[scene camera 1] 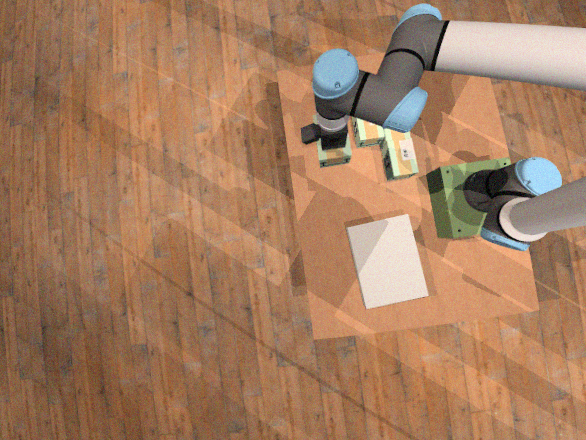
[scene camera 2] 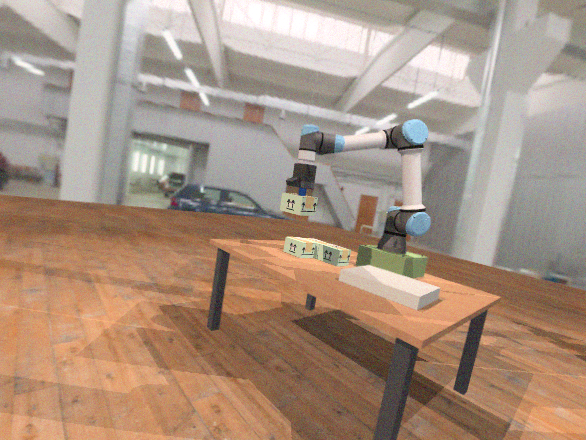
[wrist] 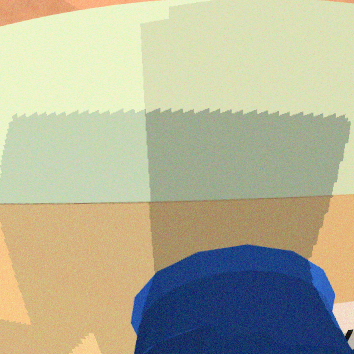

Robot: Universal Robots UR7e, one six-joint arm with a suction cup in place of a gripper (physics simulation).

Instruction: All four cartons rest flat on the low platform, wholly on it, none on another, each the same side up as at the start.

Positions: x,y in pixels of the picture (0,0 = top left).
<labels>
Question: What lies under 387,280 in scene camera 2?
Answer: A low white platform.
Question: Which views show the low white platform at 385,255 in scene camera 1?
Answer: Scene camera 1 and scene camera 2 only.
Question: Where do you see the suction cup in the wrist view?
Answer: At 182,300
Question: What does the low white platform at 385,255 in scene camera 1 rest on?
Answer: The table.
</labels>
